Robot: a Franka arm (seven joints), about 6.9 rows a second.
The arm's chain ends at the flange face. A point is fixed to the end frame.
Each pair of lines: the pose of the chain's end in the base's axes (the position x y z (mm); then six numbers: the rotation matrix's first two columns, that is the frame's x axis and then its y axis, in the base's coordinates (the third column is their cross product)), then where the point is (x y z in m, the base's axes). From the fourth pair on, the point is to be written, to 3 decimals.
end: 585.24 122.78 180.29 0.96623 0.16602 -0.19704 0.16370 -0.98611 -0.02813
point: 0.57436 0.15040 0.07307
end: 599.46 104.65 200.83 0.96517 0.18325 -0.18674 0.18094 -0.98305 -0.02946
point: 0.58919 0.13242 0.09359
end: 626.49 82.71 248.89 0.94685 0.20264 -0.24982 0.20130 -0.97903 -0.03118
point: 0.60878 0.10902 0.14225
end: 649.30 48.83 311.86 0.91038 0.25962 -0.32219 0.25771 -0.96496 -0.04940
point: 0.622 0.074 0.207
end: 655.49 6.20 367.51 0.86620 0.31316 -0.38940 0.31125 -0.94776 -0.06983
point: 0.619 0.029 0.265
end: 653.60 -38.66 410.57 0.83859 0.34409 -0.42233 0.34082 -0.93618 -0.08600
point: 0.612 -0.017 0.310
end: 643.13 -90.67 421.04 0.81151 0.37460 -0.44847 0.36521 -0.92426 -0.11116
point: 0.597 -0.069 0.322
